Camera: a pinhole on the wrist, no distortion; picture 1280 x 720 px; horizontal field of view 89.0 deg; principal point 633.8 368.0 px. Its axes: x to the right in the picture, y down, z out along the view. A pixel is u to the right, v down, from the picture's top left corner.
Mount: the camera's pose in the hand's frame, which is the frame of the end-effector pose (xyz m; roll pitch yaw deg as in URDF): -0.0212 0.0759 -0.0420 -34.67 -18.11 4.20
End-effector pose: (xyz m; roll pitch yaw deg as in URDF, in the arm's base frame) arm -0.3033 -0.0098 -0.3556 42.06 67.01 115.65
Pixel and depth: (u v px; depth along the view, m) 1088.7 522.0 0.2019
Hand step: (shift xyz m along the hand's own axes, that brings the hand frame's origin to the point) 0.0581 0.2363 0.1338
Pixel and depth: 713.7 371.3 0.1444
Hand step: -0.0472 0.1570 0.0760
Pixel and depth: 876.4 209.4 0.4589
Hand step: -0.0083 0.2464 0.4303
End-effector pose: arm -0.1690 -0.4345 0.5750 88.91 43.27 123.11
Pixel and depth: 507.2 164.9 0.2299
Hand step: -0.1401 0.1392 0.1626
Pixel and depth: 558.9 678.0 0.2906
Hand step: -0.1230 0.3482 0.1000
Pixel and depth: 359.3 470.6 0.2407
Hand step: -0.1844 0.2325 0.0941
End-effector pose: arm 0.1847 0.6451 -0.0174 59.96 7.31 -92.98
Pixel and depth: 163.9 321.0 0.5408
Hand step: -0.5560 0.3129 0.2806
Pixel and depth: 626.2 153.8 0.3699
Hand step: -0.1491 0.1772 0.3116
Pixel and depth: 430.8 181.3 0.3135
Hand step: -0.2173 0.1662 0.2213
